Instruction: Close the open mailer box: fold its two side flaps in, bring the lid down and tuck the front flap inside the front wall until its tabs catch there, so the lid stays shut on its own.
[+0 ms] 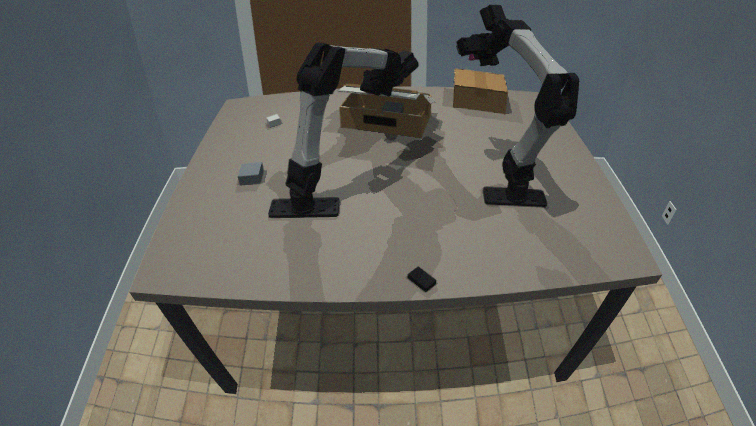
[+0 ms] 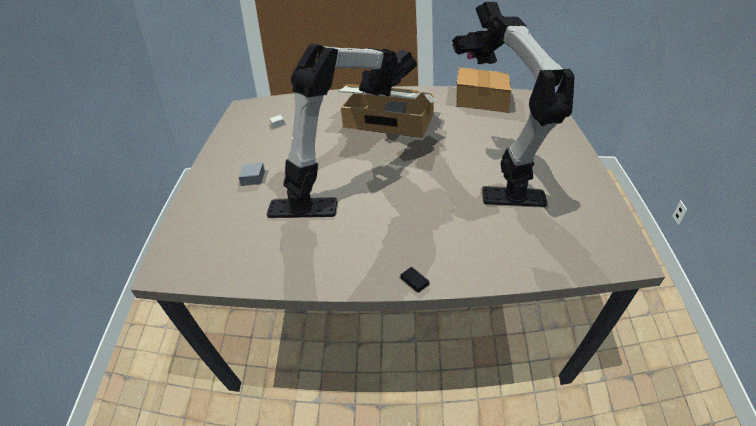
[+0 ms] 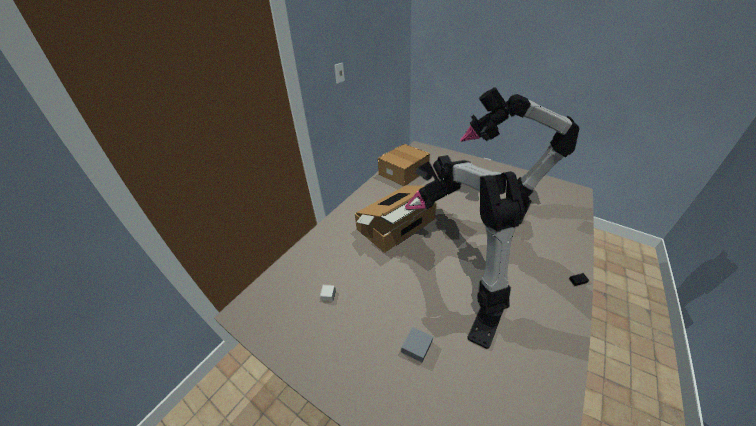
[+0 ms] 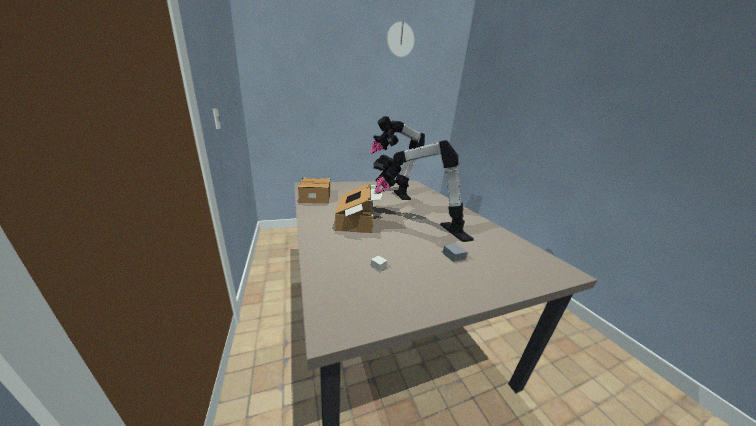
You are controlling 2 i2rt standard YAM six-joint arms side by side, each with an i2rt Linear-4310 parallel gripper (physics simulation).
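Frame: origin at the left arm's base, x up, y ahead, z left, level; millimetres.
Seen in the pictures: left gripper, fingertip midpoint: (image 1: 364,88) (image 2: 364,88) (image 3: 405,207) (image 4: 376,192); right gripper, fingertip midpoint: (image 1: 470,59) (image 2: 469,58) (image 3: 460,140) (image 4: 371,153); left arm's base, link origin: (image 1: 303,209) (image 2: 301,209) (image 3: 488,318) (image 4: 455,231); right arm's base, link origin: (image 1: 515,198) (image 2: 514,197) (image 4: 401,195).
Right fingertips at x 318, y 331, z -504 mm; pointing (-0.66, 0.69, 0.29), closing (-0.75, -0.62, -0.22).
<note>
Pixels of each thing's top centre, then the offset from my right fingertips to it. "spot": a spot on its surface instead.
- brown mailer box, top centre: (image 2: 388,99) (image 1: 386,100) (image 3: 396,208) (image 4: 355,204) dx -232, dy +151, dz +263 mm
- white-faced front flap, surface spot: (image 3: 397,213) (image 4: 375,196) spot: dx -152, dy +84, dz +371 mm
- white side flap, surface spot: (image 3: 365,219) (image 4: 354,209) spot: dx -196, dy +196, dz +416 mm
- closed brown carton, top centre: (image 2: 484,78) (image 1: 480,79) (image 3: 404,155) (image 4: 315,182) dx -213, dy +327, dz -124 mm
- white block, top centre: (image 3: 327,290) (image 1: 273,117) (image 2: 276,118) (image 4: 379,259) dx -290, dy +166, dz +696 mm
- grey block, top centre: (image 3: 417,341) (image 1: 249,169) (image 2: 250,169) (image 4: 455,248) dx -282, dy -176, dz +700 mm
- black object, top centre: (image 2: 414,277) (image 1: 422,277) (image 3: 580,278) dx -302, dy -591, dz +196 mm
The brown mailer box (image 1: 351,120) (image 2: 353,120) (image 3: 389,241) (image 4: 346,223) stands near the far table edge. Its lid (image 3: 371,210) (image 4: 361,192) slants over it, partly lowered, with a gap at the front. The white-faced front flap (image 3: 397,213) (image 4: 377,196) sticks out from the lid's free edge. One white side flap (image 3: 365,219) (image 4: 353,210) angles out at the near end; the other is mostly hidden. My left gripper (image 3: 414,202) (image 4: 380,185) looks shut, with its tips at the front flap. My right gripper (image 1: 470,57) (image 2: 468,55) (image 3: 468,134) (image 4: 375,148) looks shut and hangs high, away from the box.
A closed brown carton (image 1: 478,95) (image 2: 482,94) (image 3: 403,166) (image 4: 314,193) stands beyond the mailer box. A white block (image 1: 272,120) (image 3: 328,292) (image 4: 378,263), a grey block (image 1: 250,173) (image 3: 416,343) (image 4: 454,251) and a black object (image 1: 421,278) (image 3: 578,278) lie on the table.
</note>
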